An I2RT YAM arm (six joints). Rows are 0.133 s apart.
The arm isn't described. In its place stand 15 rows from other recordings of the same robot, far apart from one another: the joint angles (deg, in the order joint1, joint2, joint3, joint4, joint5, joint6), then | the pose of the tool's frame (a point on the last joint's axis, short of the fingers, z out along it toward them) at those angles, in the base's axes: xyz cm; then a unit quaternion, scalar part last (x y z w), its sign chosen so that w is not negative.
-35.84 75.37 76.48 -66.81 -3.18 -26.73 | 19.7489, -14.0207, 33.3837, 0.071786, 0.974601, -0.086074, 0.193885
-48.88 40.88 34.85 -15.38 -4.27 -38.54 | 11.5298, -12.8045, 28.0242, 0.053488, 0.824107, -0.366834, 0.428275
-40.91 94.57 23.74 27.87 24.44 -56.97 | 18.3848, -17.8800, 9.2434, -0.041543, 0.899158, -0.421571, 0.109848
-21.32 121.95 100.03 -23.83 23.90 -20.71 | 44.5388, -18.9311, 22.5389, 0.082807, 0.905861, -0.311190, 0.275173
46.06 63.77 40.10 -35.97 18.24 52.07 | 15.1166, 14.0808, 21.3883, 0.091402, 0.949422, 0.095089, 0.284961
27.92 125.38 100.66 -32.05 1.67 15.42 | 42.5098, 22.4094, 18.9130, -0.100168, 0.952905, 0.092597, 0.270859
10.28 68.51 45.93 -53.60 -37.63 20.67 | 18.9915, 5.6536, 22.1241, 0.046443, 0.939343, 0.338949, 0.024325
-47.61 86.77 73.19 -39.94 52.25 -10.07 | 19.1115, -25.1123, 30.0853, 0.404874, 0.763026, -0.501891, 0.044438
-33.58 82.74 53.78 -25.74 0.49 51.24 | 24.4256, -16.2526, 21.9807, 0.643635, 0.702701, 0.042516, 0.300231
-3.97 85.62 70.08 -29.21 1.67 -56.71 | 32.8918, -2.3867, 29.1750, -0.404918, 0.829397, -0.205911, 0.325181
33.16 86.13 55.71 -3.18 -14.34 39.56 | 27.4949, 19.0181, 24.4550, -0.010078, 0.876341, 0.366547, 0.312360
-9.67 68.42 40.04 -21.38 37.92 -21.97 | 22.5934, -6.0691, 21.7408, 0.015985, 0.894894, -0.382213, 0.229833
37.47 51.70 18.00 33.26 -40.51 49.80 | 14.0348, 13.6714, 23.3887, -0.170933, 0.688260, 0.633865, 0.308700
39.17 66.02 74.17 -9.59 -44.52 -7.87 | 17.5010, 17.4779, 44.6343, -0.506916, 0.501992, 0.435451, 0.549020
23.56 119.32 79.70 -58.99 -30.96 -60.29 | 32.3232, 16.0928, 13.0315, -0.627196, 0.728393, 0.275387, 0.015197
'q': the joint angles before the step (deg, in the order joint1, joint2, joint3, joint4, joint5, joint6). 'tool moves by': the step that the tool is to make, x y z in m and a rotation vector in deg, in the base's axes. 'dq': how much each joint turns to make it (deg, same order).
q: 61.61, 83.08, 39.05, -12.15, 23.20, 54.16
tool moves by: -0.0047, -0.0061, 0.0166, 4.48, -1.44, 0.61
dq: 0.15, -5.07, -1.05, 0.55, -0.96, 0.15
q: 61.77, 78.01, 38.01, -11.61, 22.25, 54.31
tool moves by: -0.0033, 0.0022, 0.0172, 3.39, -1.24, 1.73
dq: 0.75, -2.76, 1.17, -0.19, -1.01, -0.47
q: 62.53, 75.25, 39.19, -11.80, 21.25, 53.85
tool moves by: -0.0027, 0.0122, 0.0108, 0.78, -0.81, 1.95
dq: 1.73, 1.01, 2.98, -0.75, 0.13, -0.44
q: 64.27, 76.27, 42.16, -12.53, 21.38, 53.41
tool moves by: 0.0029, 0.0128, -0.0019, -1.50, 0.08, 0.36
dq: 0.68, 3.55, 2.65, -0.43, 0.63, -0.17
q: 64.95, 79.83, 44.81, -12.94, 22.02, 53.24
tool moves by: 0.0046, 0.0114, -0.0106, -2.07, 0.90, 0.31
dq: 0.12, 4.33, 1.70, 0.45, -0.08, -0.20
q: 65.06, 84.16, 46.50, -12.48, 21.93, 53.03
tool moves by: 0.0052, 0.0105, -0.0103, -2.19, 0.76, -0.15
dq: -0.03, 4.19, 1.95, -0.05, 0.26, -0.05
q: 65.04, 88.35, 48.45, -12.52, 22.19, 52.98
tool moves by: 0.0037, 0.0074, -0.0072, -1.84, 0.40, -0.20
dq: 0.01, 2.98, 1.62, -0.45, 0.45, -0.09
